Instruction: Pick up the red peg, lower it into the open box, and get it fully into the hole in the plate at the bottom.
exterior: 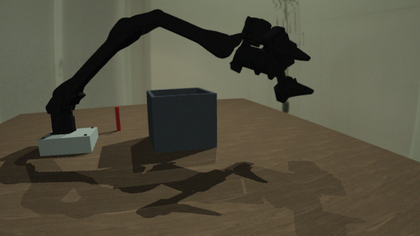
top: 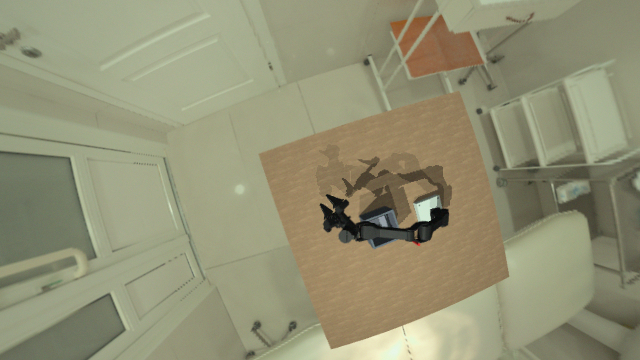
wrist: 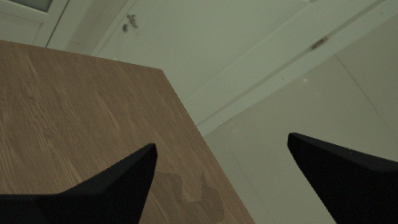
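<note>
Right now my gripper tip is 48 cm past the red peg, 36 cm to the right of it and 15 cm above it. Round my gripper tip: grey plate (27 cm behind, 21 cm to the left, 14 cm below).
</note>
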